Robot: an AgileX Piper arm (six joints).
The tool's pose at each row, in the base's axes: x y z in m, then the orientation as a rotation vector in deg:
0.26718, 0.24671, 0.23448, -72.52, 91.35, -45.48
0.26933, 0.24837, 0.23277, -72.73, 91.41, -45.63
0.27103, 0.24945, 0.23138, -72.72, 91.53, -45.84
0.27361, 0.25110, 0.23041, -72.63, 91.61, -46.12
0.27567, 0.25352, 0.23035, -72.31, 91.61, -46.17
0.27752, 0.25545, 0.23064, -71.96, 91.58, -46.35
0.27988, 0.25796, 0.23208, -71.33, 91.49, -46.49
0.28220, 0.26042, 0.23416, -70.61, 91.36, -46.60
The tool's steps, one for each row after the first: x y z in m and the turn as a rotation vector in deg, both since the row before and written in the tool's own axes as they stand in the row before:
-0.00125, 0.00117, 0.00272, -0.10, 0.13, -0.19
-0.00076, 0.00089, 0.00215, 0.03, 0.21, -0.06
-0.00147, 0.00034, 0.00284, 0.12, 0.22, -0.05
-0.00243, -0.00008, 0.00204, 0.21, 0.03, 0.19
-0.00204, -0.00043, 0.00170, 0.29, 0.08, 0.14
-0.00293, -0.00148, 0.00178, 0.47, 0.02, 0.33
-0.00306, -0.00202, 0.00152, 0.53, -0.02, 0.39

